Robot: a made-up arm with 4 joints. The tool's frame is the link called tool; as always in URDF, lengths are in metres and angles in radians.
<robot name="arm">
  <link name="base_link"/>
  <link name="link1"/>
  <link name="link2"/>
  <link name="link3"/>
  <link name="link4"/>
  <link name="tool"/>
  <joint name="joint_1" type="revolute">
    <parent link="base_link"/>
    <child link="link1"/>
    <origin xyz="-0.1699 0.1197 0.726" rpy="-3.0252 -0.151 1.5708"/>
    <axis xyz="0 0 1"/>
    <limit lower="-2.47" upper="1.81" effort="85" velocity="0.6"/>
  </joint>
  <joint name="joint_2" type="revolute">
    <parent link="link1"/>
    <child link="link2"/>
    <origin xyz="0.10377 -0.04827 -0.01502" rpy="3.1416 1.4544 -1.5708"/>
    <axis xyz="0 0 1"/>
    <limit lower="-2.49" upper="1.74" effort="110" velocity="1"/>
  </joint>
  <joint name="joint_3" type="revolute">
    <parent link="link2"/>
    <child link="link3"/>
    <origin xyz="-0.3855 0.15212 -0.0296" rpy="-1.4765 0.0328 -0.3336"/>
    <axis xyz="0 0 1"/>
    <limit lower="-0.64" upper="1.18" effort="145" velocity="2.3"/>
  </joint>
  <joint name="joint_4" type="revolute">
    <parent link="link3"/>
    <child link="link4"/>
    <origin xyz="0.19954 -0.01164 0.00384" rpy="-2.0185 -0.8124 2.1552"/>
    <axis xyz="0 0 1"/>
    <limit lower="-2.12" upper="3.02" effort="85" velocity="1.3"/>
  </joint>
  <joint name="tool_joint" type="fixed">
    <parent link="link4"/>
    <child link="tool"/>
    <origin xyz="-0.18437 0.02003 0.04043" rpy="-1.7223 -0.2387 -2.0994"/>
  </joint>
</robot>
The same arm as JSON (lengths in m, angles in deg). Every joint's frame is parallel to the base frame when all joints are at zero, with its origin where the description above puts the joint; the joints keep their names.
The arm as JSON. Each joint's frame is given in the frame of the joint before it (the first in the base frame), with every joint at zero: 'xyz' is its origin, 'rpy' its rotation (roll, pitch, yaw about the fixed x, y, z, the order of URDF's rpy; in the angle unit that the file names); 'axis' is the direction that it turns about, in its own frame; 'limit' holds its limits. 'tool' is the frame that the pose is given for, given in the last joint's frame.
{"units": {"length": "m", "angle": "deg"}, "joints": [
  {"name": "joint_1", "type": "revolute", "origin": {"xyz": [-0.1699, 0.1197, 0.726], "rpy": [0.0, 0.0, 0.0]}, "axis": [-0.116104, 0.149405, -0.981936], "limit": {"lower": -141.52, "upper": 103.71}},
  {"name": "joint_2", "type": "revolute", "origin": {"xyz": [-0.0462, 0.0995, 0.0359], "rpy": [0.0, 0.0, 0.0]}, "axis": "+x", "limit": {"lower": -142.67, "upper": 99.69}},
  {"name": "joint_3", "type": "revolute", "origin": {"xyz": [-0.0296, -0.0924, -0.404], "rpy": [0.0, 0.0, 0.0]}, "axis": [0.094105, -0.978447, 0.183809], "limit": {"lower": -36.67, "upper": 67.61}},
  {"name": "joint_4", "type": "revolute", "origin": {"xyz": [0.0054, 0.0336, 0.197], "rpy": [0.0, 0.0, 0.0]}, "axis": [0.236407, 0.146605, -0.96053], "limit": {"lower": -121.47, "upper": 173.03}}
], "tool": {"origin": {"xyz": [0.0831, 0.1706, 0.0044], "rpy": [89.99, 0.0, 0.0]}}}

